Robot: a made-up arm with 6 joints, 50 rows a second.
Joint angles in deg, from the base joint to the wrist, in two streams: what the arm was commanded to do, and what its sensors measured. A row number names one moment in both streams.
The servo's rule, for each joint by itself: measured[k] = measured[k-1] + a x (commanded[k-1-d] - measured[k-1]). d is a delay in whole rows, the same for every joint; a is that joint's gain. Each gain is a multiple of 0.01, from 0.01 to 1. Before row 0 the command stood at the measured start. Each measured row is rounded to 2 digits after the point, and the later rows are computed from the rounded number. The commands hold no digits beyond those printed.
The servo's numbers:
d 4
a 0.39 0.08 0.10 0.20 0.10 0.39
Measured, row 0: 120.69 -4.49 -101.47 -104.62 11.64 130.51
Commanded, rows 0 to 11: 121.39 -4.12 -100.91 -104.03 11.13 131.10; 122.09 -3.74 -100.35 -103.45 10.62 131.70; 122.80 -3.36 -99.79 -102.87 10.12 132.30; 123.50 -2.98 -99.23 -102.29 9.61 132.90; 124.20 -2.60 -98.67 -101.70 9.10 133.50; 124.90 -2.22 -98.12 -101.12 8.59 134.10; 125.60 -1.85 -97.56 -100.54 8.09 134.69; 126.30 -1.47 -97.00 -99.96 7.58 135.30; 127.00 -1.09 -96.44 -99.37 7.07 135.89; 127.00 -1.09 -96.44 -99.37 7.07 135.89; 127.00 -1.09 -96.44 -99.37 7.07 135.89; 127.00 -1.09 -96.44 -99.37 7.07 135.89
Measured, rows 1 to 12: 120.69 -4.49 -101.47 -104.62 11.64 130.51; 120.69 -4.49 -101.47 -104.62 11.64 130.51; 120.69 -4.49 -101.47 -104.62 11.64 130.51; 120.69 -4.49 -101.47 -104.62 11.64 130.51; 120.96 -4.46 -101.41 -104.50 11.59 130.74; 121.40 -4.40 -101.30 -104.29 11.49 131.11; 121.95 -4.32 -101.15 -104.01 11.35 131.57; 122.55 -4.21 -100.96 -103.67 11.18 132.09; 123.19 -4.08 -100.73 -103.28 10.97 132.64; 123.86 -3.93 -100.47 -102.85 10.73 133.21; 124.54 -3.76 -100.18 -102.39 10.47 133.79; 125.23 -3.58 -99.86 -101.90 10.18 134.38
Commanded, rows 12 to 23: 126.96 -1.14 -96.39 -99.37 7.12 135.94; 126.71 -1.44 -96.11 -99.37 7.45 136.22; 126.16 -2.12 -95.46 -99.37 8.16 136.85; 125.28 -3.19 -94.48 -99.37 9.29 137.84; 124.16 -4.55 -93.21 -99.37 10.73 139.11; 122.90 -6.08 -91.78 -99.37 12.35 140.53; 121.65 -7.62 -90.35 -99.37 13.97 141.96; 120.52 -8.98 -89.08 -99.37 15.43 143.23; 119.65 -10.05 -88.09 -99.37 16.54 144.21; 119.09 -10.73 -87.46 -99.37 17.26 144.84; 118.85 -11.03 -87.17 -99.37 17.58 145.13; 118.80 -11.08 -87.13 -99.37 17.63 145.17
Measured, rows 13 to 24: 125.92 -3.38 -99.52 -101.39 9.87 134.97; 126.34 -3.20 -99.21 -100.99 9.59 135.33; 126.60 -3.03 -98.93 -100.67 9.34 135.55; 126.76 -2.87 -98.68 -100.41 9.11 135.68; 126.84 -2.73 -98.45 -100.20 8.91 135.78; 126.79 -2.63 -98.22 -100.03 8.76 135.95; 126.54 -2.59 -97.94 -99.90 8.70 136.30; 126.05 -2.64 -97.59 -99.79 8.76 136.90; 125.31 -2.79 -97.15 -99.71 8.96 137.76; 124.37 -3.05 -96.61 -99.64 9.30 138.84; 123.31 -3.42 -95.98 -99.59 9.77 140.06; 122.22 -3.86 -95.29 -99.55 10.34 141.30
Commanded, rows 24 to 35: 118.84 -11.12 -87.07 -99.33 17.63 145.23; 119.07 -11.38 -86.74 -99.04 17.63 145.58; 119.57 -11.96 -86.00 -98.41 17.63 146.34; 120.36 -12.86 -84.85 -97.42 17.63 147.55; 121.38 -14.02 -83.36 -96.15 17.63 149.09; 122.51 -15.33 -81.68 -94.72 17.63 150.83; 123.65 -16.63 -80.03 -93.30 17.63 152.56; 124.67 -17.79 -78.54 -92.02 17.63 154.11; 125.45 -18.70 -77.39 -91.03 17.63 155.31; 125.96 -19.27 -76.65 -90.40 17.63 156.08; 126.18 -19.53 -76.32 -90.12 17.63 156.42; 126.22 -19.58 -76.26 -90.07 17.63 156.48
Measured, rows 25 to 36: 121.22 -4.36 -94.57 -99.51 10.96 142.43; 120.39 -4.87 -93.86 -99.48 11.59 143.37; 119.79 -5.36 -93.19 -99.46 12.19 144.06; 119.40 -5.82 -92.58 -99.44 12.73 144.49; 119.18 -6.24 -92.03 -99.42 13.22 144.78; 119.14 -6.65 -91.50 -99.34 13.66 145.09; 119.31 -7.07 -90.95 -99.15 14.06 145.58; 119.72 -7.53 -90.34 -98.80 14.42 146.35; 120.37 -8.05 -89.64 -98.27 14.74 147.42; 121.20 -8.63 -88.84 -97.56 15.03 148.75; 122.16 -9.27 -87.96 -96.71 15.29 150.24; 123.14 -9.95 -87.02 -95.77 15.52 151.75
